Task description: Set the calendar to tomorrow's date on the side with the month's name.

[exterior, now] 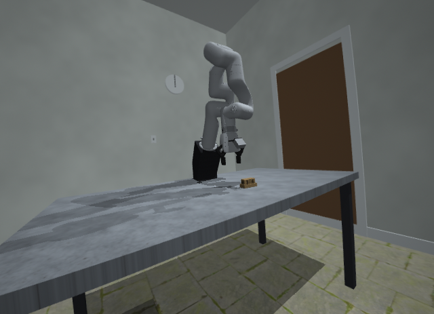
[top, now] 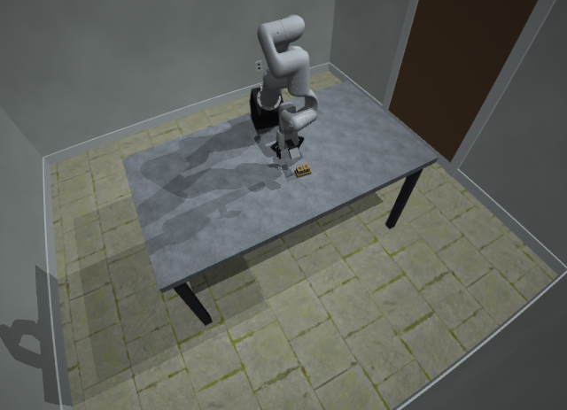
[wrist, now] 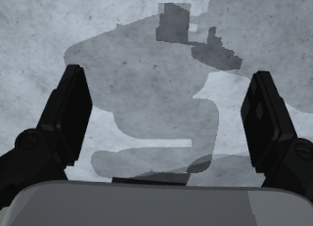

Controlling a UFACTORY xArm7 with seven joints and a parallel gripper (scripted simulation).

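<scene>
My gripper is now 6 cm short of the wooden calendar tray, 6 cm to the right of it and 12 cm above it.
</scene>
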